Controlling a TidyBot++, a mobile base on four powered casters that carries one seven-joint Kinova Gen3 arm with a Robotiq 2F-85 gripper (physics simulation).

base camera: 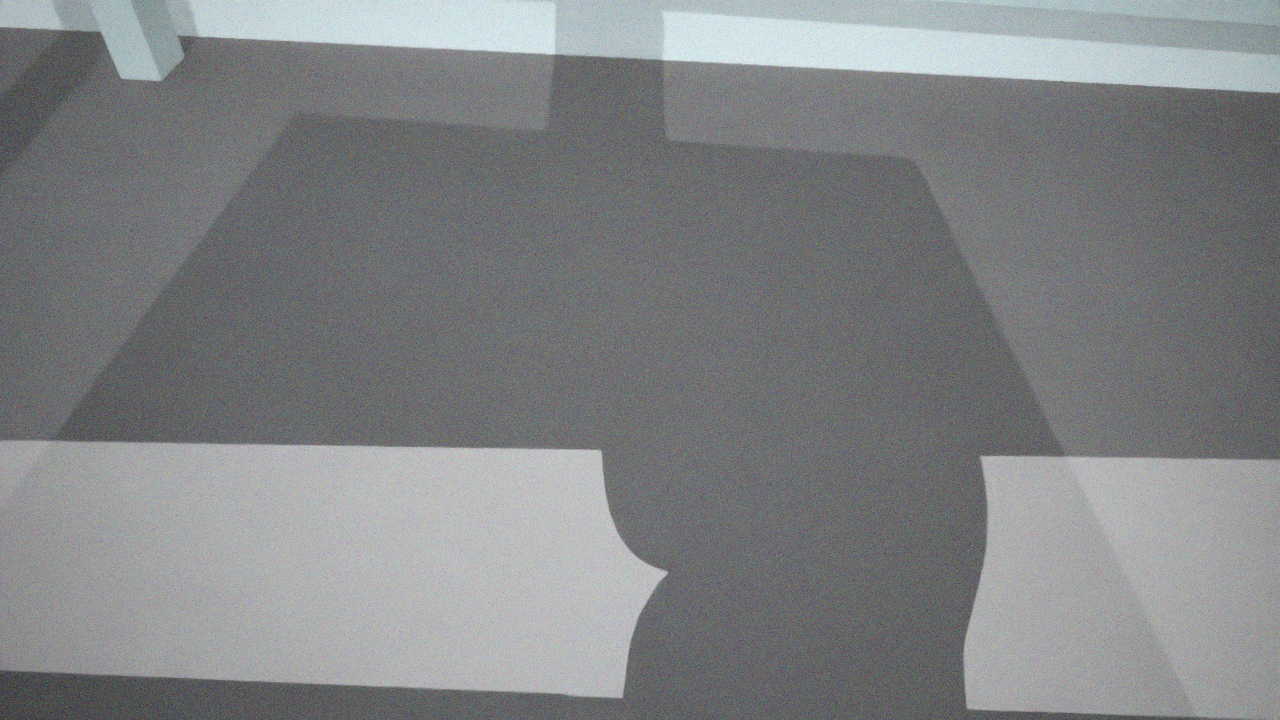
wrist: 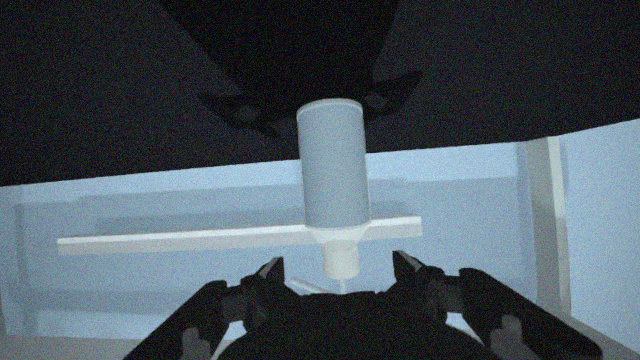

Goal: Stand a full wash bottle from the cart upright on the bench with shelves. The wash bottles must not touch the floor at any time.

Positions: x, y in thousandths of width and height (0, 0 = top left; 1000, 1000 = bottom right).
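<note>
Visible: the gripper (wrist: 529, 740), together with a bench with shelves (wrist: 149, 265).
</note>
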